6 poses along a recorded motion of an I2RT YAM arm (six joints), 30 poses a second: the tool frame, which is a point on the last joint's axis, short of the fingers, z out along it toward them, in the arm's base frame.
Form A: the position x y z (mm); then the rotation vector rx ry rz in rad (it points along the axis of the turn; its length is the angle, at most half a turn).
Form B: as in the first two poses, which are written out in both.
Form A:
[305 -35 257 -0.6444 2.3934 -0.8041]
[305 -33 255 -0.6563 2.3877 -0.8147]
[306 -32 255 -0.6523 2.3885 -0.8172]
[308 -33 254 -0.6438 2.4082 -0.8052]
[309 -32 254 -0.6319 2.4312 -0.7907]
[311 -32 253 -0.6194 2.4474 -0.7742]
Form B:
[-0.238 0.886 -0.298 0.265 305 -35 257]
[-0.243 0.883 -0.301 0.264 305 -33 255]
[-0.241 0.884 -0.302 0.264 306 -32 255]
[-0.237 0.888 -0.297 0.258 308 -33 254]
[-0.232 0.894 -0.291 0.251 309 -32 254]
[-0.227 0.898 -0.284 0.248 311 -32 253]

